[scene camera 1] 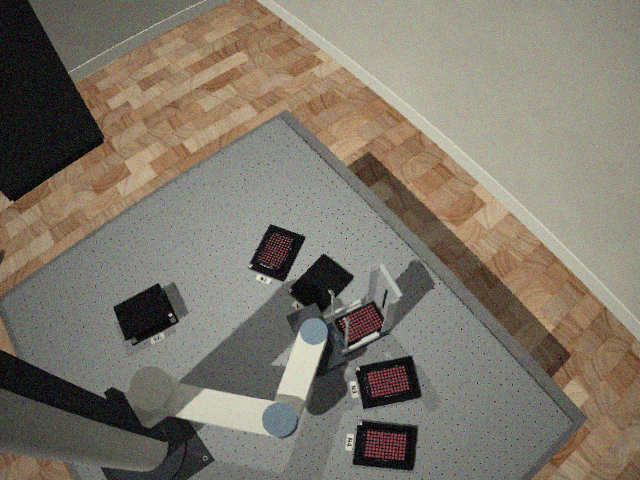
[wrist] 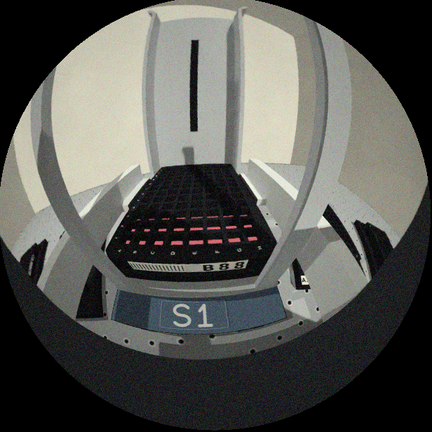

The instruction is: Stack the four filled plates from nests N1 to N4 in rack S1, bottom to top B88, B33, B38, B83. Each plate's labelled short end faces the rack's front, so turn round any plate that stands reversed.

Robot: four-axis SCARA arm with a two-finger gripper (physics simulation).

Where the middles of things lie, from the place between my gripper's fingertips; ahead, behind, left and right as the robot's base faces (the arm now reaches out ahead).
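Scene:
There's the rack back panel (wrist: pixel 212 142), and I see my gripper 90 mm below it, 10 mm to the left of it and 40 mm short of it.

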